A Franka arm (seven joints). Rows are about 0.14 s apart.
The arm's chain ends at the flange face. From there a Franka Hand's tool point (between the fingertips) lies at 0.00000 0.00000 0.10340 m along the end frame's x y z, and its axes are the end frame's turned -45 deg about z.
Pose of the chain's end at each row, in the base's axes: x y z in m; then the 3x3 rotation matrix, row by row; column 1 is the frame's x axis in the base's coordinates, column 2 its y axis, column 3 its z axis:
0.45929 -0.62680 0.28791; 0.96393 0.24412 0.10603; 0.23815 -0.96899 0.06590; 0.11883 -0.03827 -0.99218
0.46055 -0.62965 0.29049; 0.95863 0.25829 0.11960; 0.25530 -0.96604 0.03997; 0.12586 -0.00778 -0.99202
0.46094 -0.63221 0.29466; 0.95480 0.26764 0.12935; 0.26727 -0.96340 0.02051; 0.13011 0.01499 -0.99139
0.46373 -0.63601 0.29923; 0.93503 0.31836 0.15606; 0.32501 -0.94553 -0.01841; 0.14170 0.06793 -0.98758
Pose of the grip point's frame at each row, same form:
0.47025 -0.61999 0.18532; 0.50898 0.85422 0.10603; 0.85358 -0.51678 0.06590; 0.11109 0.05696 -0.99218
0.47292 -0.62552 0.18792; 0.49522 0.86049 0.11960; 0.86362 -0.50257 0.03997; 0.09450 0.08350 -0.99202
0.47431 -0.63009 0.19215; 0.48590 0.86440 0.12935; 0.87022 -0.49224 0.02051; 0.08140 0.10260 -0.99139
0.47987 -0.63791 0.19711; 0.43605 0.88628 0.15606; 0.89841 -0.43877 -0.01841; 0.05216 0.14823 -0.98758

